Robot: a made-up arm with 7 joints.
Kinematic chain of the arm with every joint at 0, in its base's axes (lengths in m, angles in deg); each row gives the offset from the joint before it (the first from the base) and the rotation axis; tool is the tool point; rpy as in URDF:
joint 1: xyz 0 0 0.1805 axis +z
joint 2: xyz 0 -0.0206 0.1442 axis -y
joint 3: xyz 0 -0.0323 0.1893 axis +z
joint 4: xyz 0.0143 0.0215 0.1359 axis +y
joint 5: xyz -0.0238 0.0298 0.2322 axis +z
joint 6: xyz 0 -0.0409 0.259 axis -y
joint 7: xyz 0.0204 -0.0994 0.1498 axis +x
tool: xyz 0 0 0 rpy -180 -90 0
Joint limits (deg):
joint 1: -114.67..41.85
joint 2: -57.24..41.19
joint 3: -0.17..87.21
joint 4: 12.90..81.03
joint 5: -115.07..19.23
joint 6: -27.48..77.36
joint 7: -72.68..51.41
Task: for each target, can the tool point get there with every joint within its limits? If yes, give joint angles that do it. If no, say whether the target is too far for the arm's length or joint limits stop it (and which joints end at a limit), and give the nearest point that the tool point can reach.
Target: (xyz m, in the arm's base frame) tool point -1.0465 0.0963 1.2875
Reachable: no: too far | nearest point -0.7265 0.0669 0.9967 | short by 0.433 m
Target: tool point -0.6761 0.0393 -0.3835
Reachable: no: joint limits stop it (at a limit: joint 1, joint 2, joint 3, joint 4, joint 6) | nearest point -0.3681 -0.5139 -0.0320 | short by 0.724 m
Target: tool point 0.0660 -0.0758 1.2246
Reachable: yes | joints 3.88 20.00 12.43 44.79 9.07 56.23 -33.66
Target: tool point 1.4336 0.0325 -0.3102
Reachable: no: too far | nearest point 0.8311 0.0188 0.1183 | short by 0.739 m
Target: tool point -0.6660 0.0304 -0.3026
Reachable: no: joint limits stop it (at a limit: joint 1, joint 2, joint 3, joint 4, joint 6) | nearest point -0.3733 -0.5151 -0.0291 | short by 0.677 m
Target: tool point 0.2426 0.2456 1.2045
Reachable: yes | joints 19.92 -7.65 65.73 23.50 -7.20 -5.43 22.01
